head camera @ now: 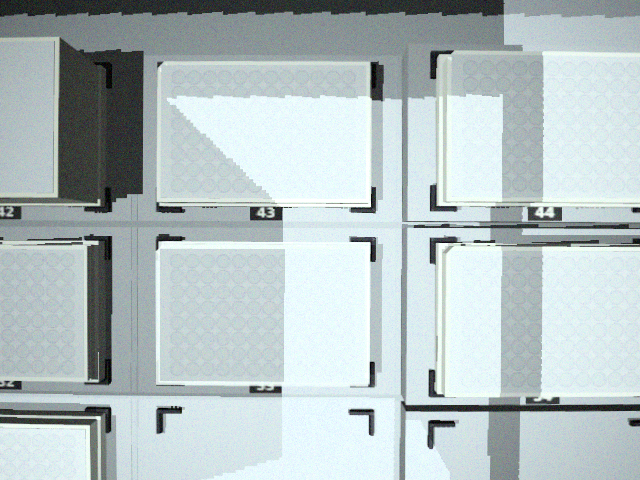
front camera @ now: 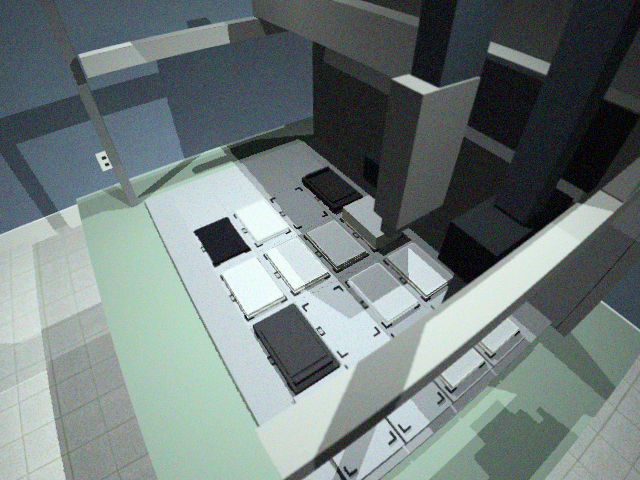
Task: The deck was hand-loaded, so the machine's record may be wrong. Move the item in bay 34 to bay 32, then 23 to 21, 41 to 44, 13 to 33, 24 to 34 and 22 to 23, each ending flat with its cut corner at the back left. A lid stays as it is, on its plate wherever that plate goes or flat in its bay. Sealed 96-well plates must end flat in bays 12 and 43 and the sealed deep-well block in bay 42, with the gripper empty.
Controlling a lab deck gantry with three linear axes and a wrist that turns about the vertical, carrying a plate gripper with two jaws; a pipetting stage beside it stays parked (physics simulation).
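Places are measured from the robot's base along level axes (x ahead, y left, z up), in metres.
Where they show: robot's base, origin of the base link: [front camera: 195, 232].
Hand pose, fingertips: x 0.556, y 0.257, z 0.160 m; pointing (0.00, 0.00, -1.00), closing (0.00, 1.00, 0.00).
Things, the pixels of their top centre, and the offset from my fingertips. "spot": a spot on its surface instead.
- bay 34, surface spot: [head camera: 594, 320] spot: dx +0.019, dy +0.001, dz -0.131 m
- bay 44, surface spot: [head camera: 584, 129] spot: dx +0.013, dy +0.105, dz -0.131 m
- bay 33, surface spot: [head camera: 227, 315] [front camera: 376, 283] spot: dx -0.184, dy +0.000, dz -0.145 m
- bay 43, surface spot: [head camera: 268, 134] [front camera: 420, 268] spot: dx -0.161, dy +0.105, dz -0.145 m
- bay 32, surface spot: [head camera: 36, 310] [front camera: 344, 249] spot: dx -0.297, dy +0.002, dz -0.145 m
- bay 22, surface spot: [head camera: 36, 454] spot: dx -0.298, dy -0.084, dz -0.145 m
- bay 21, surface spot: [front camera: 262, 222] spot: dx -0.477, dy -0.110, dz -0.143 m
- bay 12, surface spot: [front camera: 252, 286] spot: dx -0.321, dy -0.216, dz -0.146 m
- tall sealed block, middle of its top: [front camera: 372, 214] dx -0.328, dy +0.107, dz -0.118 m
- Bay 23, surface spot: [head camera: 263, 439] spot: dx -0.165, dy -0.080, dz -0.160 m
- bay 24, surface spot: [head camera: 465, 459] spot: dx -0.045, dy -0.084, dz -0.145 m
- bay 11, surface spot: [front camera: 222, 240] spot: dx -0.485, dy -0.213, dz -0.152 m
- bay 13, middle of its top: [front camera: 294, 340] dx -0.160, dy -0.213, dz -0.129 m
- bay 41, middle of its top: [front camera: 331, 182] dx -0.496, dy +0.108, dz -0.129 m
Pale plates lie flat in bay 34 [front camera: 462, 369] [head camera: 594, 320], bay 44 [front camera: 498, 336] [head camera: 584, 129], bay 33 [front camera: 382, 291] [head camera: 227, 315] and bay 43 [front camera: 421, 271] [head camera: 268, 134]; their cut corners show at the back left. Other plates lie in bay 32 [front camera: 336, 242] [head camera: 36, 310], bay 22 [front camera: 295, 263] [head camera: 36, 454], bay 21 [front camera: 262, 222] and bay 12 [front camera: 252, 286]. The tall sealed block [front camera: 359, 209] [head camera: 25, 118] stands in bay 42. Bay 23 [front camera: 346, 330] [head camera: 263, 439] and bay 24 [head camera: 465, 459] hold no item. The gripper's jaws cannot be made out; their state is hidden.
Black items stand in bay 11 [front camera: 222, 240], bay 13 [front camera: 295, 346] and bay 41 [front camera: 330, 187]. A grey housing [front camera: 423, 155] and a dark housing [front camera: 480, 232] hang on columns over the right side. A pale frame beam [front camera: 449, 330] crosses the front view and hides part of the deck.
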